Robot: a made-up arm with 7 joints. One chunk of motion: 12 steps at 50 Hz.
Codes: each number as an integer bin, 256 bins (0 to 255) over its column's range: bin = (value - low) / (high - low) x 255, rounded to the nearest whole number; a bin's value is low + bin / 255 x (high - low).
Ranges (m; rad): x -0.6..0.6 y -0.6..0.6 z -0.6..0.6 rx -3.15..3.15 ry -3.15..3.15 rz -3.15..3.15
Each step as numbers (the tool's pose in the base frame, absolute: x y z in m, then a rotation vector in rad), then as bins.
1 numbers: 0.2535 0.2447 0.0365 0.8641 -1.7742 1.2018
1 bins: 181 179 135 162 56 176
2 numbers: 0.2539 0.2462 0.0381 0.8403 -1.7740 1.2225
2 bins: 181 180 136 162 56 177
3 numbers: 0.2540 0.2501 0.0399 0.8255 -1.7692 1.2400
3 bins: 181 181 136 161 56 178
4 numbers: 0.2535 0.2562 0.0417 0.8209 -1.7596 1.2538
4 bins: 181 182 136 161 56 178
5 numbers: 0.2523 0.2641 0.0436 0.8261 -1.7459 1.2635
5 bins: 181 184 137 161 57 179
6 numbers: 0.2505 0.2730 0.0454 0.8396 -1.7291 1.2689
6 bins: 181 186 137 161 58 179
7 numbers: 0.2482 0.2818 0.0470 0.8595 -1.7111 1.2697
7 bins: 180 187 137 162 58 179
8 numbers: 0.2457 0.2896 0.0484 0.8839 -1.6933 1.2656
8 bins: 180 189 138 163 59 179
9 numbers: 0.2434 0.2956 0.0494 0.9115 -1.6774 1.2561
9 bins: 179 190 138 164 60 178
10 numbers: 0.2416 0.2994 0.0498 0.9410 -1.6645 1.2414
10 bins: 179 191 138 166 60 178
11 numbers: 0.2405 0.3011 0.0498 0.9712 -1.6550 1.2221
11 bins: 179 191 138 167 61 177
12 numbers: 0.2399 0.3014 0.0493 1.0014 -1.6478 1.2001
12 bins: 178 192 138 168 61 176
